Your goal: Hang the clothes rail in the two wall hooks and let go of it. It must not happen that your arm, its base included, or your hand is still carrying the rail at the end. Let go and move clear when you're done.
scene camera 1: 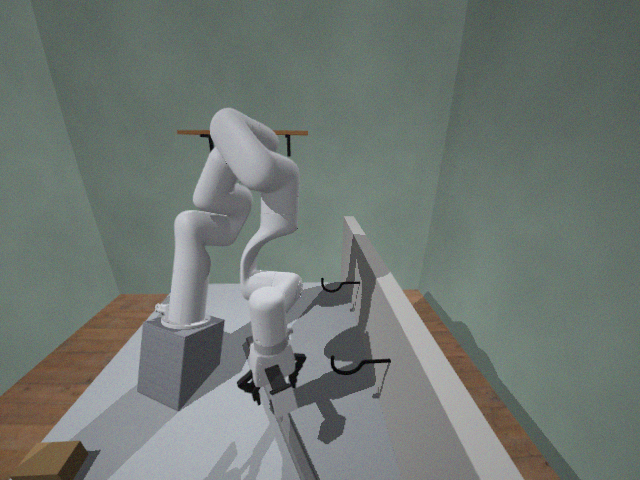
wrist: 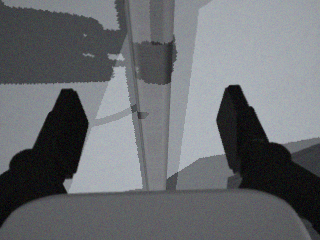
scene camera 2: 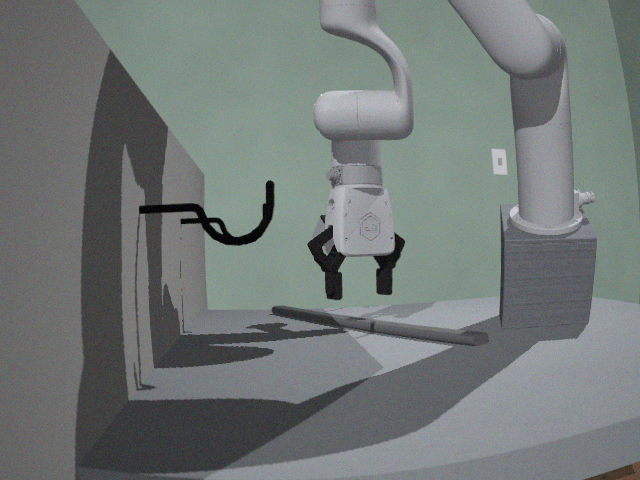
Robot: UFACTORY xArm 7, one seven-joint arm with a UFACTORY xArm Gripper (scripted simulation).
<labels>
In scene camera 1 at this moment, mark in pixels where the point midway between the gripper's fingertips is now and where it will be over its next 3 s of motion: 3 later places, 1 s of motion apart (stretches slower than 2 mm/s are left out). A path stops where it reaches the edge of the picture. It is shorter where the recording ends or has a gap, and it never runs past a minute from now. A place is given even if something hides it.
My gripper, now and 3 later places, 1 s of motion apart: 275,392; 275,396; 276,400; 276,404
</labels>
